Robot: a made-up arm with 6 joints.
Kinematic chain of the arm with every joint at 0, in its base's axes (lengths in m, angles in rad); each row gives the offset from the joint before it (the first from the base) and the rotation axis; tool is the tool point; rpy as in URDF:
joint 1: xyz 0 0 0.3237 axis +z
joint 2: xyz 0 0 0 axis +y
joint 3: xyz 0.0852 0 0.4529 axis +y
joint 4: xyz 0.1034 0 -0.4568 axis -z
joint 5: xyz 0 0 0 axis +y
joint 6: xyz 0.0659 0 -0.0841 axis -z
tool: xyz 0 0 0 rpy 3.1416 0 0
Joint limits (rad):
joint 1: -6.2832..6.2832
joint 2: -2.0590..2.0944
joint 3: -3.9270..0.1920
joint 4: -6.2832..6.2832
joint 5: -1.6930..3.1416
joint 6: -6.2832..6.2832
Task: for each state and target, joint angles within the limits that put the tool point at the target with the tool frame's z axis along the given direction. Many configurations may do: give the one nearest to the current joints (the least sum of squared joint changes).
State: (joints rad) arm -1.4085 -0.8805 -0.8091 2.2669 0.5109 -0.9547
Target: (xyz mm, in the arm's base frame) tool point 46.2 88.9 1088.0 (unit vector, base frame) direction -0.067 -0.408 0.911
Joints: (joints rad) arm -2.2624 -1.1253 -1.3715 2.4696 0.3416 -0.9547
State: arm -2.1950 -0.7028 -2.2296 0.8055 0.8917 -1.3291
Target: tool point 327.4 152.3 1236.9 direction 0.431 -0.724 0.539
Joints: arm -2.6076 -0.8984 -2.1589 1.6276 1.0042 -1.3291
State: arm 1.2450 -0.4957 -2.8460 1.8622 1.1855 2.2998
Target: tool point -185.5 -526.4 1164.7 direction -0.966 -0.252 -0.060
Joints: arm 1.3528 -0.6732 -2.8795 2.0315 1.4437 2.2998
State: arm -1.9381 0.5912 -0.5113 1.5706 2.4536 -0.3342
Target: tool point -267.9 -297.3 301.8 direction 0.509 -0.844 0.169
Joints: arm -2.5370 0.1287 -0.4025 1.6765 1.7175 -0.3342
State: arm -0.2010 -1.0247 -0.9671 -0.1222 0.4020 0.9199
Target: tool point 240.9 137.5 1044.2 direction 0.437 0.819 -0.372
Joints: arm 0.4266 -0.6251 -1.3844 0.7155 1.0369 0.9199
